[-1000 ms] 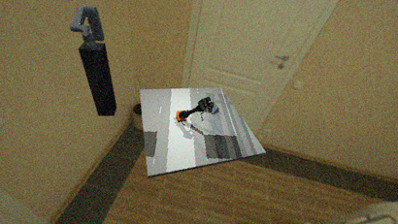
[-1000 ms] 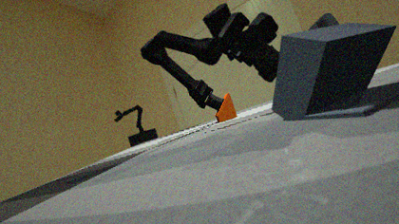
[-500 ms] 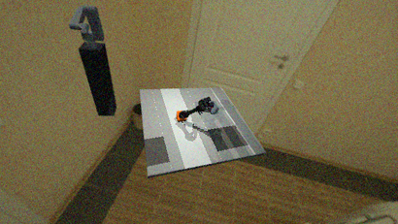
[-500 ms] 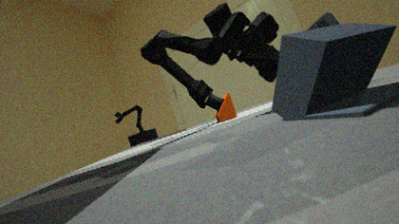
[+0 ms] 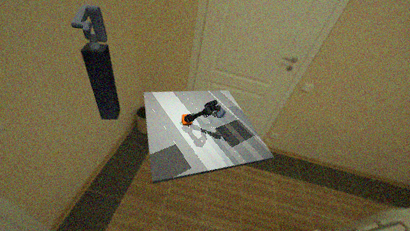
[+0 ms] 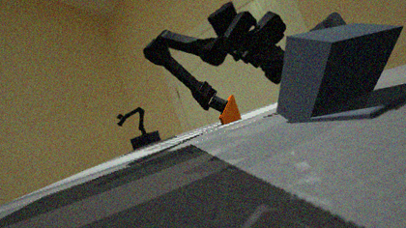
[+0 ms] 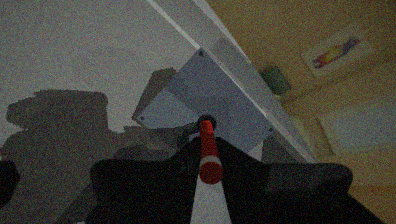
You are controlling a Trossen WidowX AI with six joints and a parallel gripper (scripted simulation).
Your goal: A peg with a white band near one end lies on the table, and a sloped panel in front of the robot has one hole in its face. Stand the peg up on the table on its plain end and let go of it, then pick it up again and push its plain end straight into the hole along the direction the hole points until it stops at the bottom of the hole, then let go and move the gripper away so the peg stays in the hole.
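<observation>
Right now my gripper tip is 50 mm short of the sloped panel, 20 mm to the right of it and 40 mm above it. Also, from my gripper tip: red peg: 10 mm behind, 10 mm to the right, 10 mm above.
</observation>
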